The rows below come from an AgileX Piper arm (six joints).
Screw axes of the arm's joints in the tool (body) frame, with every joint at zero. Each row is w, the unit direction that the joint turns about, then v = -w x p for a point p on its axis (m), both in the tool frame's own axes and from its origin. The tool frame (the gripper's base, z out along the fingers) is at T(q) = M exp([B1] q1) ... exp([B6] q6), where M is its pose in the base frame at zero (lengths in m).
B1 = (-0.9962, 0, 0.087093, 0.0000, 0.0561, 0.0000)
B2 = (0, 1, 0, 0.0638, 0.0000, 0.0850)
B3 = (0, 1, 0, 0.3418, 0.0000, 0.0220)
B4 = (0, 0, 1, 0.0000, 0.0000, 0.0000)
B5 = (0, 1, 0, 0.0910, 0.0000, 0.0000)
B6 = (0, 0, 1, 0.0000, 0.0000, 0.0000)
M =
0.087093 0 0.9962 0.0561
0 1 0 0.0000
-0.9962 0 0.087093 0.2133
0 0 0 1
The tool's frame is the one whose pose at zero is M.
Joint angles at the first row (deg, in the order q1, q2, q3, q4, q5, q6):
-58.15, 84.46, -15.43, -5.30, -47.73, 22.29
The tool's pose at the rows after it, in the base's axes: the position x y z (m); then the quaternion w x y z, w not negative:
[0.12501 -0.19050 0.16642 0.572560 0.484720 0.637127 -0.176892]
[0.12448 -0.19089 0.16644 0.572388 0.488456 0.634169 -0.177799]
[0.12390 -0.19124 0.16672 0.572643 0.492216 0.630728 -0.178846]
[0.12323 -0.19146 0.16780 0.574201 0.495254 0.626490 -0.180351]
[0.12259 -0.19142 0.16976 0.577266 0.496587 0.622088 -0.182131]
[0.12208 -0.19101 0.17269 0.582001 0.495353 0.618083 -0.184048]
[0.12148 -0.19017 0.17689 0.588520 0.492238 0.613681 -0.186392]
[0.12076 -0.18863 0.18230 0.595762 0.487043 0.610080 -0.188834]
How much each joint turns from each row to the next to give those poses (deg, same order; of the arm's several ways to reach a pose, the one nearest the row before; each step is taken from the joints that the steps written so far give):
0.00, 0.00, 0.00, 0.48, 0.00, 0.00
0.00, 0.00, -0.01, 0.55, 0.00, 0.01
0.00, -0.06, 0.01, 0.59, 0.00, 0.01
0.00, -0.27, -0.01, 0.58, 0.00, 0.01
0.00, -0.49, 0.00, 0.44, 0.00, 0.01
0.00, -0.74, 0.00, 0.19, 0.01, 0.01
0.00, -1.11, 0.00, 0.04, 0.10, 0.02
0.00, -1.54, 0.00, -0.18, 0.42, 0.00

